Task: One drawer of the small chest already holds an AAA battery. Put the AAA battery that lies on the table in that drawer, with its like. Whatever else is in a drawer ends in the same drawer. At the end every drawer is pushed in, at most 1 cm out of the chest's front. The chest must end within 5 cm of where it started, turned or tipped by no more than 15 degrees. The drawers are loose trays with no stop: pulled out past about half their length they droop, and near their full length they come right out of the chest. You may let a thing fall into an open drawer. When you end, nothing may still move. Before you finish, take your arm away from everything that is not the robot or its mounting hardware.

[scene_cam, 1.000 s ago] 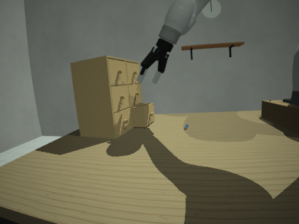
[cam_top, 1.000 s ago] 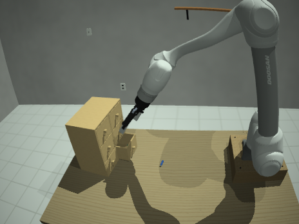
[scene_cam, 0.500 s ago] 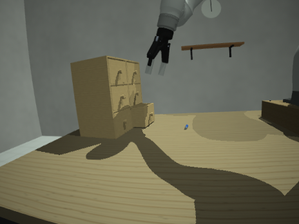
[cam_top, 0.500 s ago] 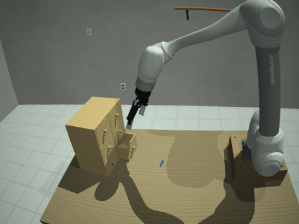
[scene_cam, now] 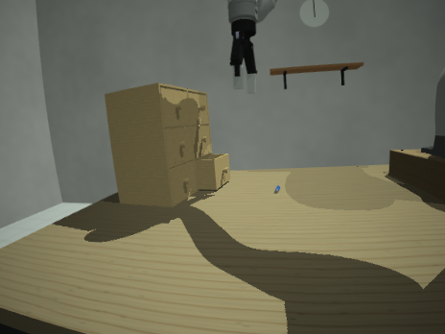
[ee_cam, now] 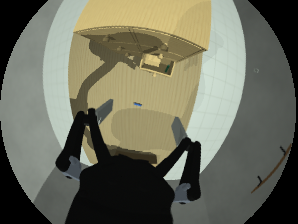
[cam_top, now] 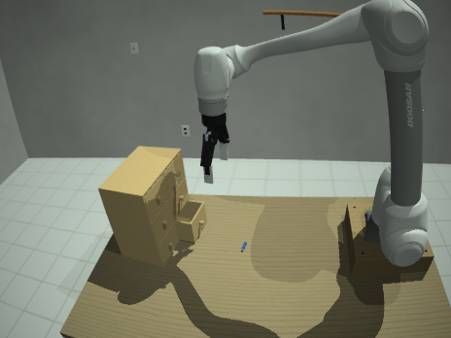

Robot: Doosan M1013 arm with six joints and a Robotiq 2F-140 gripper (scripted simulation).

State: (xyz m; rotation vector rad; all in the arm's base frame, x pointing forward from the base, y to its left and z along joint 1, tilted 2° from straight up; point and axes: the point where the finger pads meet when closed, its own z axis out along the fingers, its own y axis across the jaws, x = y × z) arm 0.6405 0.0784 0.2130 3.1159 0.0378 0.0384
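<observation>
Right now my hand is 31 cm above the blue AAA battery, 9 cm past it and 3 cm to the right of it.
</observation>
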